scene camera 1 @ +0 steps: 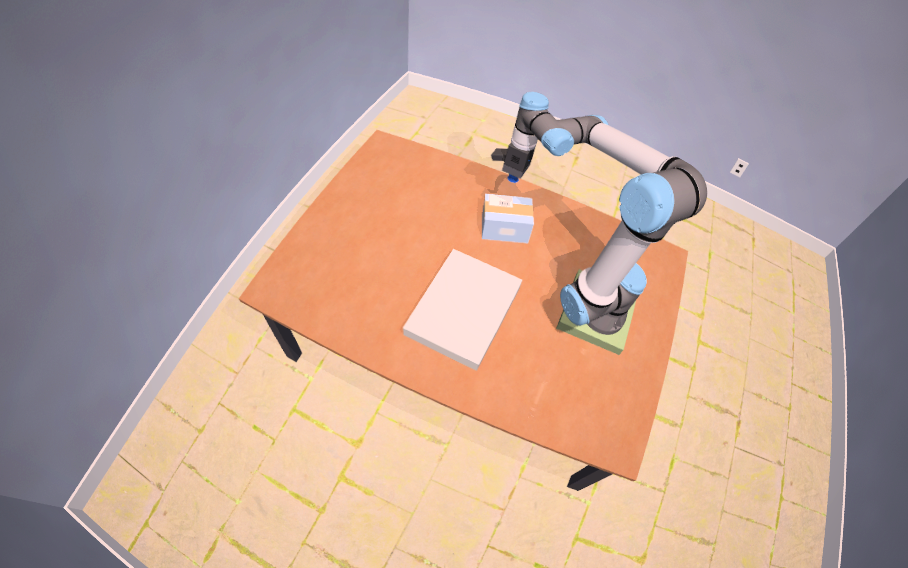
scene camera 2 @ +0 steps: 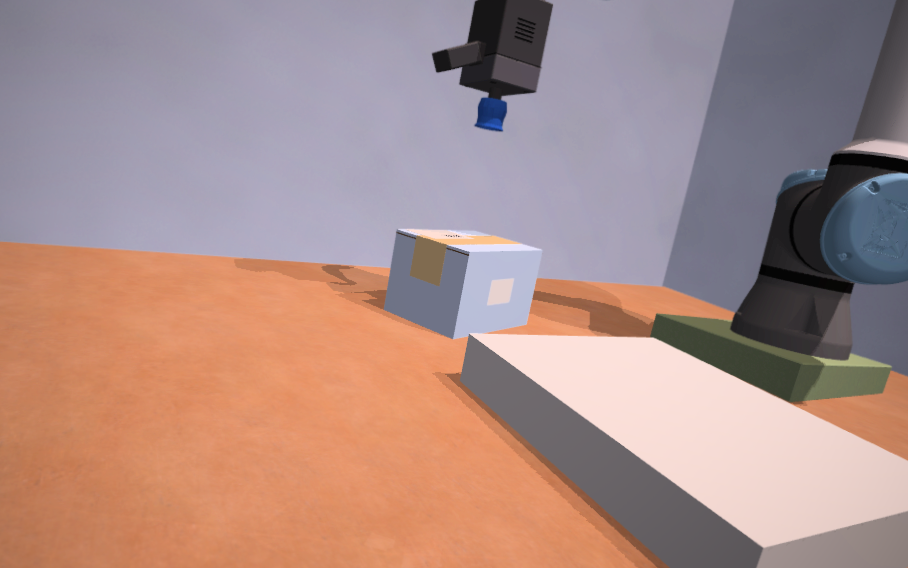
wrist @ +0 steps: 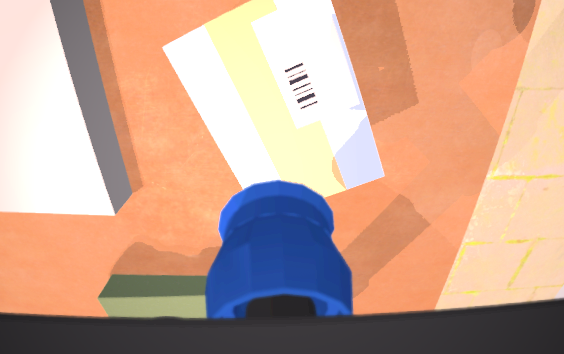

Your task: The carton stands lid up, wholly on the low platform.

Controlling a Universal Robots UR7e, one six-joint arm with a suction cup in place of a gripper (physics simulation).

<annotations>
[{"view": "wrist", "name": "suction cup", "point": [276, 236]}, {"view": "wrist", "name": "carton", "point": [278, 93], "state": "on the table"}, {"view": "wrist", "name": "low white platform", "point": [68, 160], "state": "on the table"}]
</annotations>
